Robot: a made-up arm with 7 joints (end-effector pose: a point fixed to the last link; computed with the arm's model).
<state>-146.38 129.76 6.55 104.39 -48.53 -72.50 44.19</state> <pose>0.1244 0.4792 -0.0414 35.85 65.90 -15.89</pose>
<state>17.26 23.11 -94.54 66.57 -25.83 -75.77 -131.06</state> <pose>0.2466 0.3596 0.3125 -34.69 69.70 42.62</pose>
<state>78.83 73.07 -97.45 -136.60 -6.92 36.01 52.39</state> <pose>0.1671 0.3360 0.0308 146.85 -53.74 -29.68</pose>
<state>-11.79 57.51 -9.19 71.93 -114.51 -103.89 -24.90</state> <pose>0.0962 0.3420 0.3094 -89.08 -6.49 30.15</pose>
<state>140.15 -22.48 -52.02 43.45 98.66 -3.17 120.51</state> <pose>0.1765 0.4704 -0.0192 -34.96 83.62 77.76</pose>
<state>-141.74 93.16 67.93 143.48 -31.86 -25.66 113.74</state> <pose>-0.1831 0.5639 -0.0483 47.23 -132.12 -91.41</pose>
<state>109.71 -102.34 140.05 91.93 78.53 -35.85 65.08</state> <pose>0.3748 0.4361 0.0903 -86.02 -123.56 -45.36</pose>
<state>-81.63 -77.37 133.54 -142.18 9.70 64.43 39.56</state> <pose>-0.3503 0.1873 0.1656 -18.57 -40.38 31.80</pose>
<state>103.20 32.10 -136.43 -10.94 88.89 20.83 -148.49</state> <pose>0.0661 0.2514 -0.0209 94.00 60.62 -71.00</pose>
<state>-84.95 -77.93 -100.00 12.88 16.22 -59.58 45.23</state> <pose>-0.0882 0.2629 0.0241 -67.89 3.11 -27.61</pose>
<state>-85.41 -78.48 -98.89 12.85 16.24 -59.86 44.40</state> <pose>-0.0883 0.2643 0.0275 -66.13 1.53 -28.01</pose>
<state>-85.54 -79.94 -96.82 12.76 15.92 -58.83 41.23</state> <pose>-0.0891 0.2636 0.0383 -60.90 -0.39 -29.78</pose>
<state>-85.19 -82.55 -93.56 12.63 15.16 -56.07 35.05</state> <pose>-0.0926 0.2581 0.0578 -51.22 -2.79 -33.23</pose>
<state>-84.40 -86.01 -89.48 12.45 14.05 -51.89 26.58</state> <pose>-0.1014 0.2453 0.0816 -38.22 -5.61 -37.92</pose>
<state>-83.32 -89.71 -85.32 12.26 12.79 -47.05 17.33</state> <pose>-0.1157 0.2266 0.1022 -24.31 -8.60 -43.09</pose>
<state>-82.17 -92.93 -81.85 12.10 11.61 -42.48 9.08</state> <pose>-0.1322 0.2074 0.1149 -12.27 -11.26 -47.88</pose>
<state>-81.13 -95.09 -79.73 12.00 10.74 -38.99 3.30</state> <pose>-0.1454 0.1936 0.1207 -4.29 -12.90 -51.49</pose>
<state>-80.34 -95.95 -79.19 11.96 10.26 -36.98 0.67</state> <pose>-0.1513 0.1872 0.1227 -1.14 -13.03 -53.49</pose>
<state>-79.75 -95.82 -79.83 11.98 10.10 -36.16 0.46</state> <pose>-0.1507 0.1861 0.1233 -1.62 -11.92 -54.16</pose>
